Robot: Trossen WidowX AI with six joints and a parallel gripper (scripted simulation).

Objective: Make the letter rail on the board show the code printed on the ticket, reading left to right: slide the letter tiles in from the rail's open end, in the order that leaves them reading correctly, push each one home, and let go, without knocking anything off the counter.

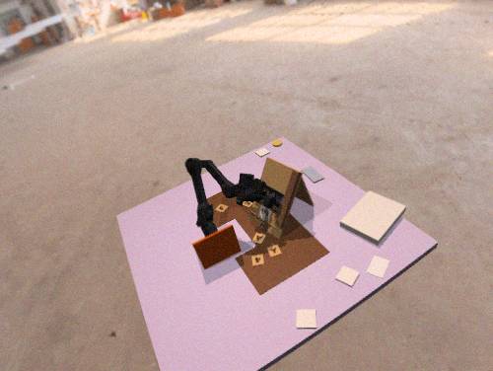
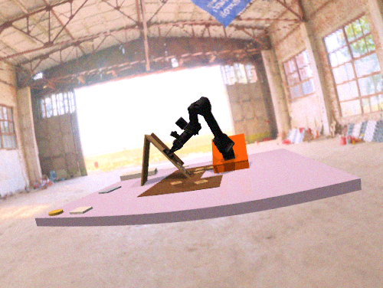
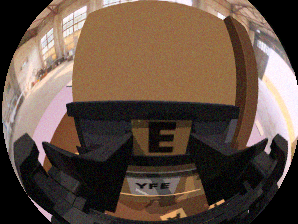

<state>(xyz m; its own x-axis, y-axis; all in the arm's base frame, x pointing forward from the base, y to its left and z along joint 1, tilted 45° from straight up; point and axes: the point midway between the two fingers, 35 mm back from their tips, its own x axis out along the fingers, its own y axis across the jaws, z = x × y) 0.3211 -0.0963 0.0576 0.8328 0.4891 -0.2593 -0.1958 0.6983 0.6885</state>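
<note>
Now: the white ticket 80 mm below my gripper tip, 50 mm behind it and 10 mm to the right of it. From my gripper tip the other things lie so: cream slab (370 mm ahead, 350 mm to the right, 140 mm below); brown mat (150 mm below, 150 mm behind, 10 mm to the left); grey plate (370 mm ahead, 150 mm below, 140 mm to the left).
</note>
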